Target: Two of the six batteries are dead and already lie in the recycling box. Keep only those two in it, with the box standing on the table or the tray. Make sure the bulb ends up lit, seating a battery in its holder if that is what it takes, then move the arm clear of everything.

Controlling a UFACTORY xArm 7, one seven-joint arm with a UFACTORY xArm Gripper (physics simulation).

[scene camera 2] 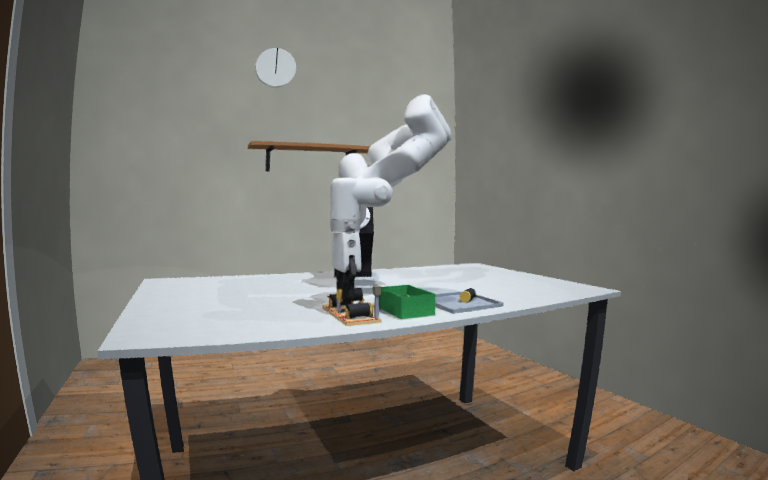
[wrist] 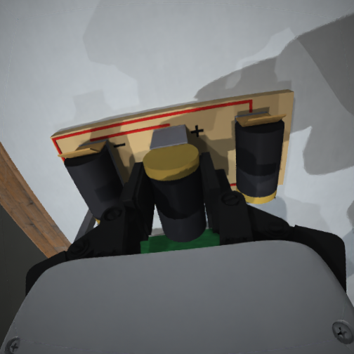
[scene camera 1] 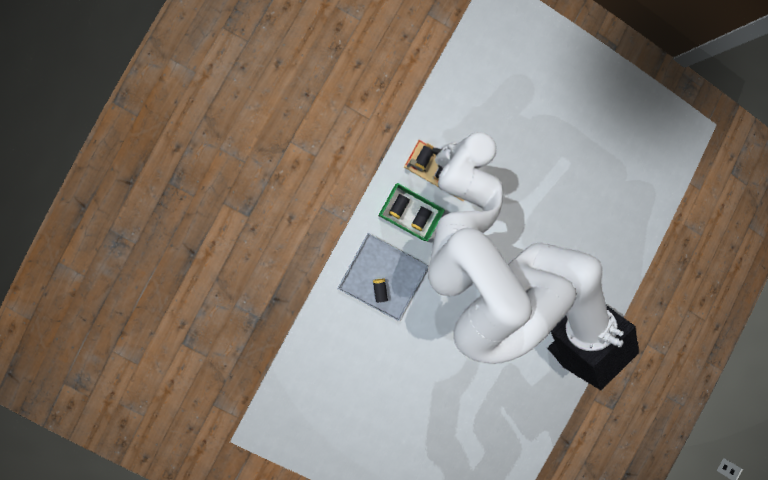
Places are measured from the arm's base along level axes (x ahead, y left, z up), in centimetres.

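Pixels of known places: gripper, fingertip midpoint: [scene camera 2: 345,297]; arm's base, link origin: [scene camera 1: 591,328].
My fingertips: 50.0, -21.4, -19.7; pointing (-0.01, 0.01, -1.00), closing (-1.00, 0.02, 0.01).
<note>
For each thing: its top centre in the pictures, then the offset to it from my fingertips, as dx, dy, dz. Level surfaces: height alone.
- bulb, top centre: [scene camera 2: 376,286] +9.2, +4.8, +4.4
- green box, top centre: [scene camera 2: 405,290] [scene camera 1: 413,212] +2.3, +16.3, +1.2
- grey tray, top centre: [scene camera 1: 383,277] [scene camera 2: 459,299] +0.0, +36.0, -3.6
- table, surface height: dz -4.8
My gripper [wrist: 175,175] is shut on a black battery with a gold end, low over the middle bay of the wooden holder board [scene camera 1: 428,174] [scene camera 2: 362,322] [wrist: 220,140]. The gold end faces the grey block beside the plus mark; whether the battery is seated cannot be told. One battery [scene camera 1: 423,157] [scene camera 2: 358,309] [wrist: 94,182] lies in the left bay and another battery [wrist: 257,157] in the right bay, in the wrist view. The bulb [scene camera 2: 376,290] on its post looks unlit. Two batteries [scene camera 1: 399,205] [scene camera 1: 421,217] lie apart in the green box [scene camera 1: 421,197] [scene camera 2: 416,304].
A grey tray [scene camera 1: 356,266] [scene camera 2: 451,309] lies beyond the box, with a battery [scene camera 1: 380,291] [scene camera 2: 467,295] on it. The box stands on the table [scene camera 1: 317,362] [scene camera 2: 226,333] between board and tray. The arm's links pass close beside the box and tray in scene camera 1.
</note>
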